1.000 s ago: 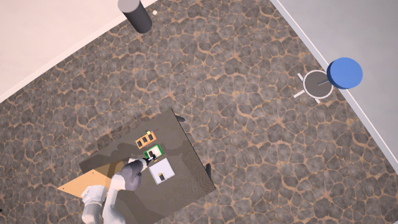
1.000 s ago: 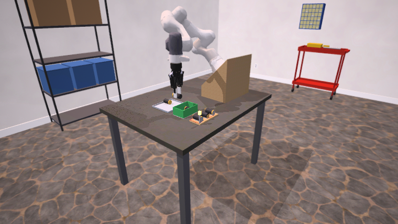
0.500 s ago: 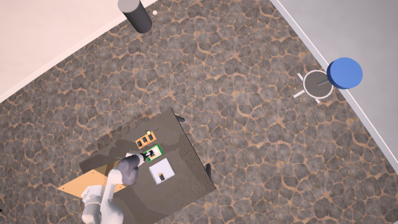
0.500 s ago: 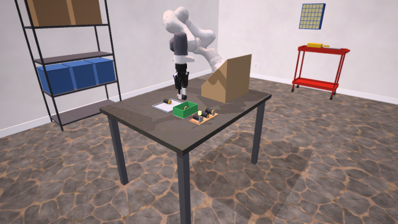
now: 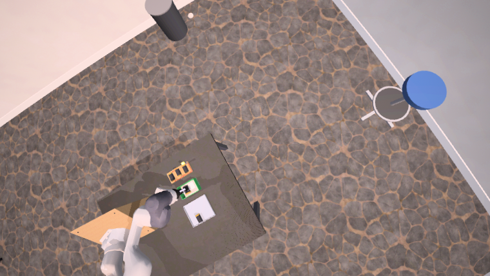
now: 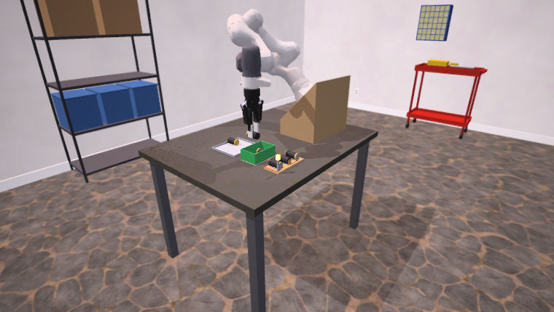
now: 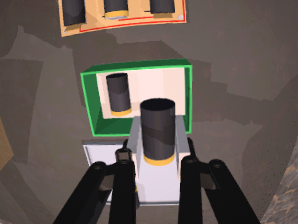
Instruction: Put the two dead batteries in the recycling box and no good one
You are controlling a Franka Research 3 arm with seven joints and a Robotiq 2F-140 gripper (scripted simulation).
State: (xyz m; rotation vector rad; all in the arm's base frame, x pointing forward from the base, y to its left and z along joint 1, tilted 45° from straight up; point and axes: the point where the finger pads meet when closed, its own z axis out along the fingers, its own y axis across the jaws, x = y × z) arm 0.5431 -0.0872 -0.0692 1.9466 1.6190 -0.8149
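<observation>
My gripper is now 3 cm past the green recycling box and 14 cm above it. From my hand the other things lie so: white tray: 7 cm behind, 18 cm to the right, 15 cm below; bulb: 6 cm ahead, 18 cm to the left, 8 cm below.
</observation>
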